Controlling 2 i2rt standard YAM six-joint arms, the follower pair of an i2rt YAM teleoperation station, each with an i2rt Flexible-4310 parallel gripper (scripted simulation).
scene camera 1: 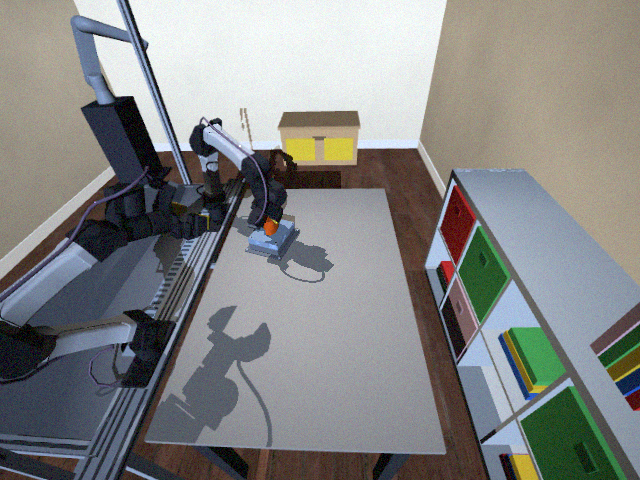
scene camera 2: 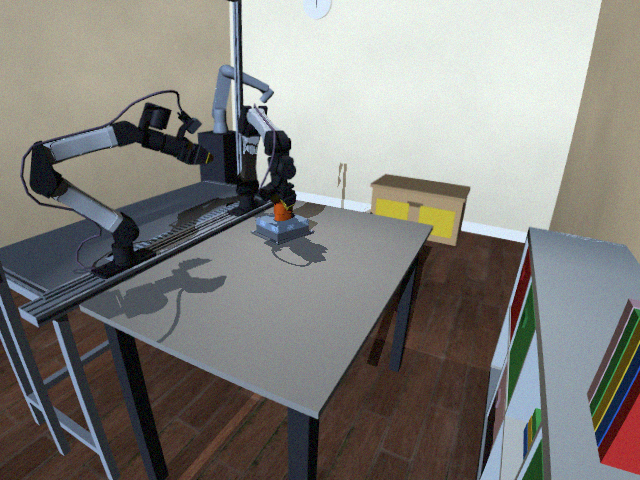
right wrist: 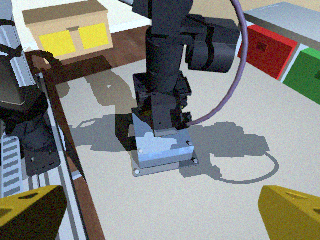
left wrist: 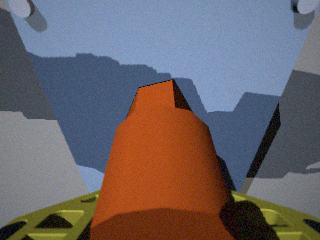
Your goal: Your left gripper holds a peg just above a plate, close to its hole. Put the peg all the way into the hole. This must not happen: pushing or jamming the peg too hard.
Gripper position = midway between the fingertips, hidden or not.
I see my left gripper (left wrist: 163, 197), my right gripper (scene camera 1: 198, 213), an orange peg (left wrist: 163, 169) and a blue plate (scene camera 1: 258, 237).
My left gripper shows as well in the right wrist view (right wrist: 159, 112). My right gripper is seen too in scene camera 2 (scene camera 2: 208, 156) and in the right wrist view (right wrist: 162, 194). The blue plate is seen too in the right wrist view (right wrist: 153, 147) and in the left wrist view (left wrist: 231, 70).
